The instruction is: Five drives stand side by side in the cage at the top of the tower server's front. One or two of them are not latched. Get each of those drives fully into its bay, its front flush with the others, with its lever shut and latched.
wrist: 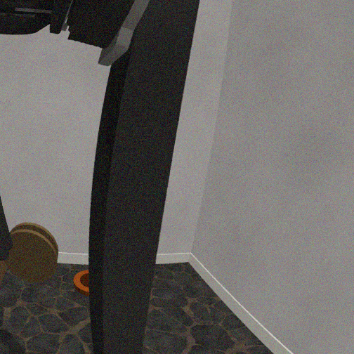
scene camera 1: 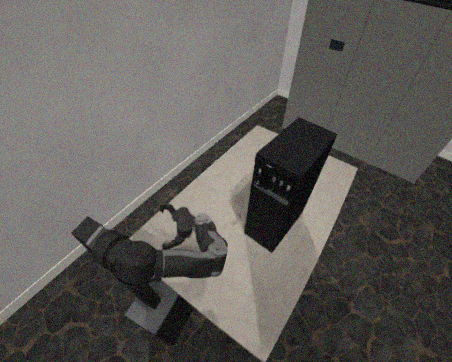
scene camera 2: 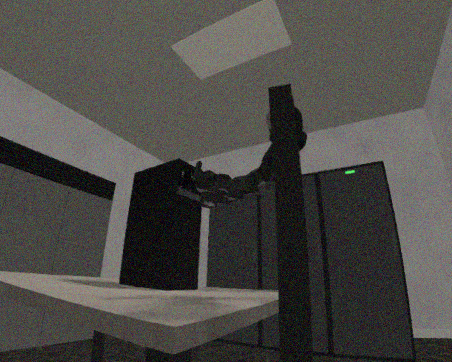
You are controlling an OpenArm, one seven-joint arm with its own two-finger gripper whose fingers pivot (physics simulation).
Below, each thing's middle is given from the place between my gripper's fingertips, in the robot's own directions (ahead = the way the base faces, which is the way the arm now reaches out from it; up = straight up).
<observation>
Now: the black tower server (scene camera 2: 161, 248) 43 cm ahead of my hand, 36 cm to the right of it and 6 cm below it.
</observation>
